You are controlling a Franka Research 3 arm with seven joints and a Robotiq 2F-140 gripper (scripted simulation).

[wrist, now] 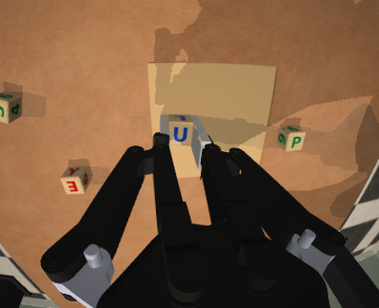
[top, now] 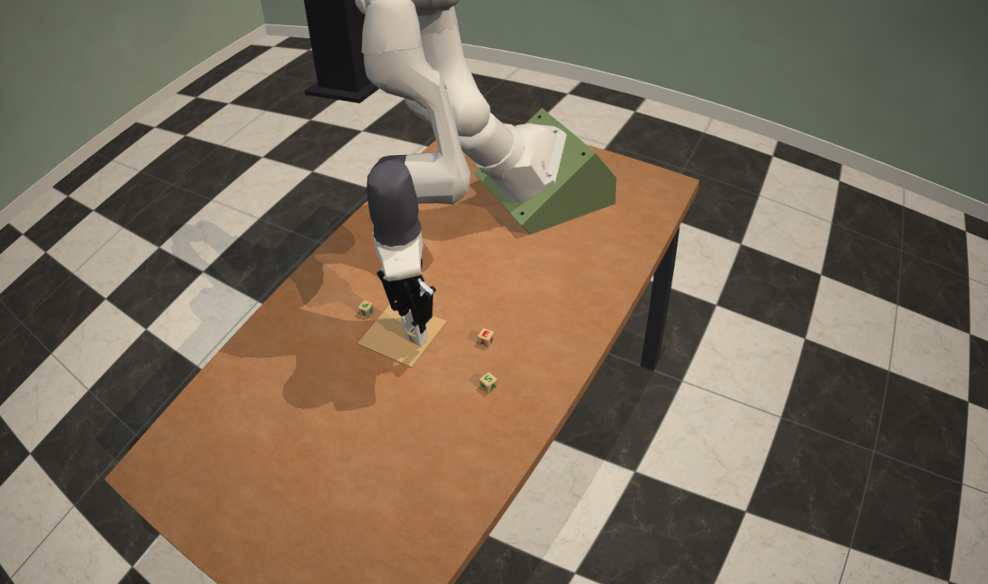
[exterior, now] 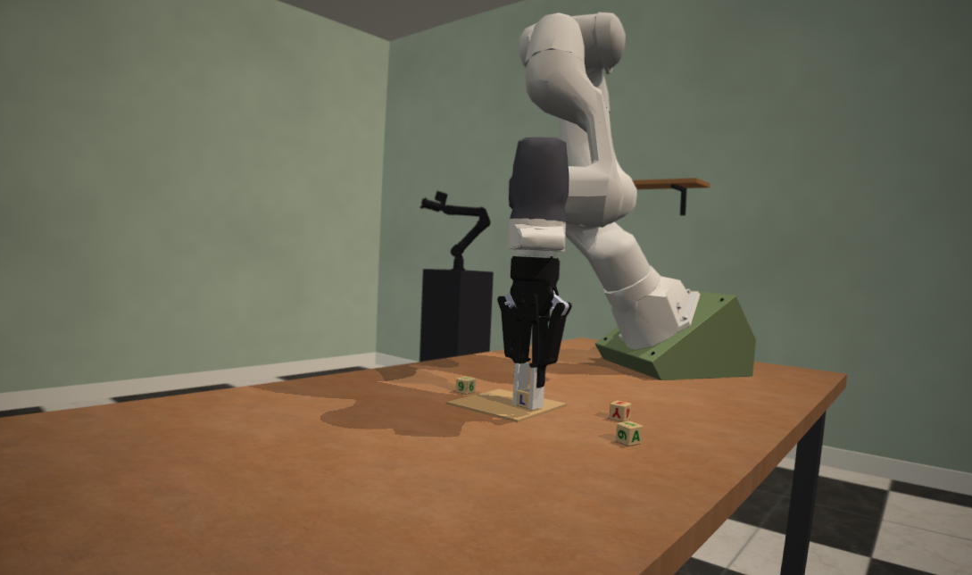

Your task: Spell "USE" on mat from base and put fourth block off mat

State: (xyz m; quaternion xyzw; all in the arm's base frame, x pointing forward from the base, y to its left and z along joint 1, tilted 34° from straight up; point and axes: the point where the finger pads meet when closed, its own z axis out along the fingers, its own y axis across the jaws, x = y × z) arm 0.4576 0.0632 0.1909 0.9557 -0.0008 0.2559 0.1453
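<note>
Now: the U block 20 mm below my hand. The rest, counted from my hand: E block (130 mm to the left, 60 mm behind, 30 mm below); mat (40 mm to the right, 40 mm below); green P block (140 mm to the right, 30 mm below, 20 mm behind).
</note>
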